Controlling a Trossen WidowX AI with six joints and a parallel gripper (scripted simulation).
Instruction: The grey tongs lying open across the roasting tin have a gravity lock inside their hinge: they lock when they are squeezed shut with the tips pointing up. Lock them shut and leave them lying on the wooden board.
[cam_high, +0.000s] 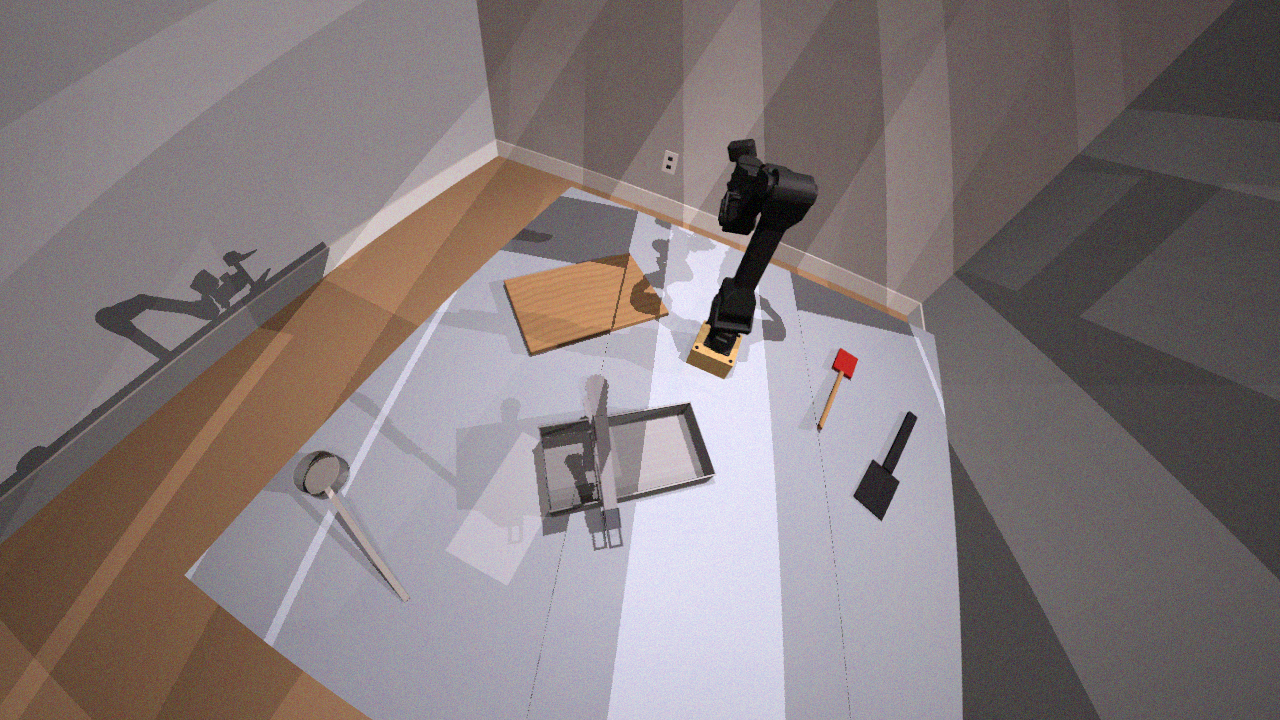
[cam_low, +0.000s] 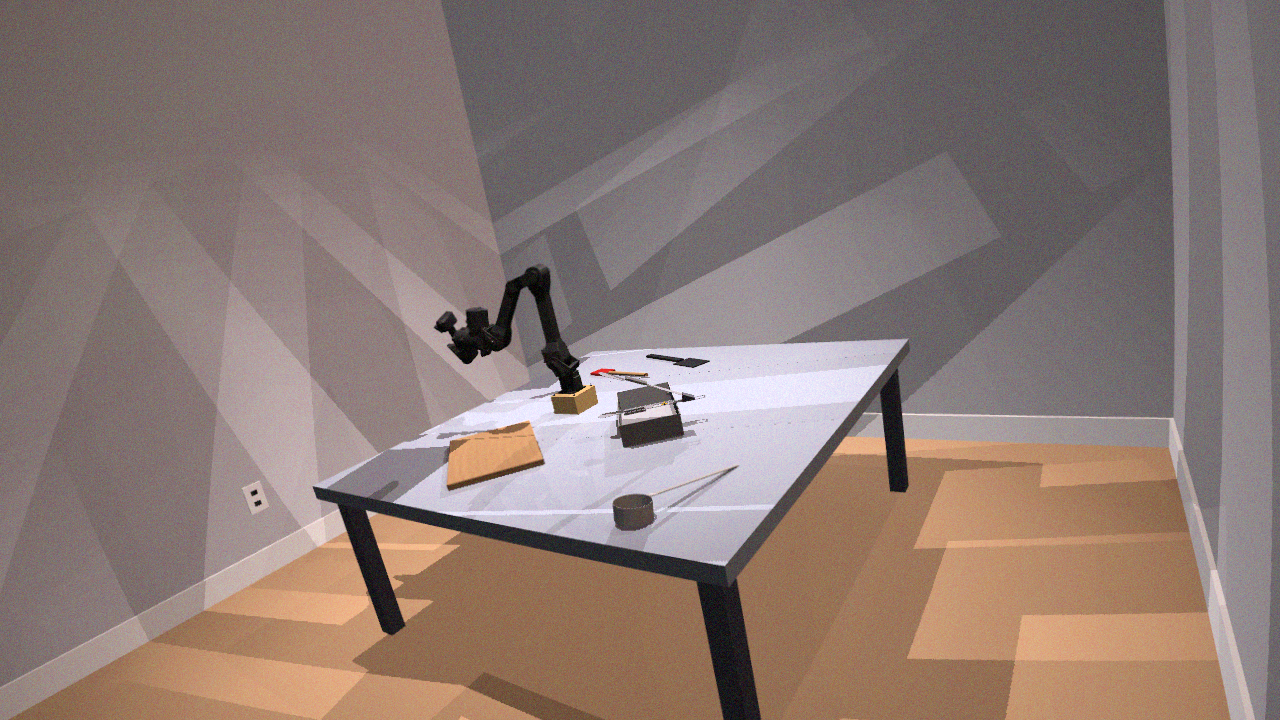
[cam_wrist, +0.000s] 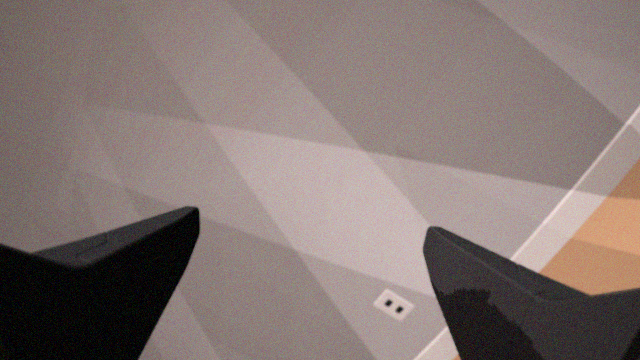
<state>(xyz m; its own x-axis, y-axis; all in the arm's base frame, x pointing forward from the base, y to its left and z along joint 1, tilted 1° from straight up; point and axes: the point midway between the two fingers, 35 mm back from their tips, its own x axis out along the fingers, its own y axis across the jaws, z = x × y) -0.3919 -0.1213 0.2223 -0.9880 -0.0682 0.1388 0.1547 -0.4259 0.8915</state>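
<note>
My gripper tip is now 77 cm short of the roasting tin, 7 cm to the right of it and 25 cm above it. The rest, counted from my gripper tip: yellow piece 84 cm ahead, 6 cm to the left, 22 cm below; then wooden board 45 cm ahead, 22 cm to the right, 27 cm below; then black spatula 48 cm ahead, 61 cm to the left, 28 cm below.
</note>
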